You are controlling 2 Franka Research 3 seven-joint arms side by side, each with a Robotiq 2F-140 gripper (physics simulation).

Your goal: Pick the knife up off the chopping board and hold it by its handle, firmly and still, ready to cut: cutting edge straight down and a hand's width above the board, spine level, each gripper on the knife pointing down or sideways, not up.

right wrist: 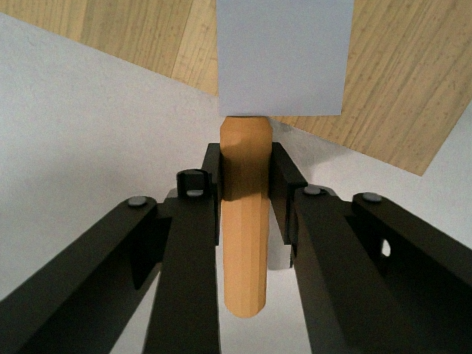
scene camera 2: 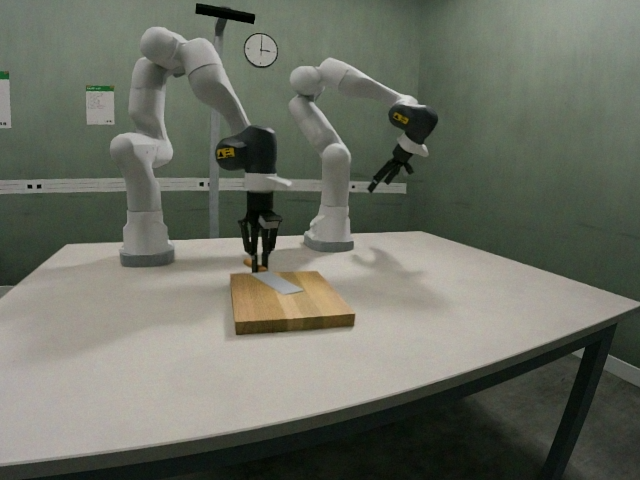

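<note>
The knife has a flat grey blade (scene camera 2: 279,283) (right wrist: 285,60) and an orange handle (scene camera 2: 248,262) (right wrist: 245,260). The blade lies with its broad face up over the rear of the wooden chopping board (scene camera 2: 294,312) (right wrist: 400,115), and the handle sticks out past the board's back edge. My right gripper (scene camera 2: 260,269) (right wrist: 244,164) points straight down and is shut on the handle near the blade, one finger on each side. Whether the blade touches the board is hard to tell. My left gripper (scene camera 2: 380,184) is open and empty, high at the right, tilted down and away from the knife.
The board stands on a large pale table (scene camera 2: 155,372). The two arm bases (scene camera 2: 147,257) (scene camera 2: 329,243) stand at its rear. A grey post (scene camera 2: 214,206) rises behind the table, between the arms. The table's front edge runs across the lower part of the scene view.
</note>
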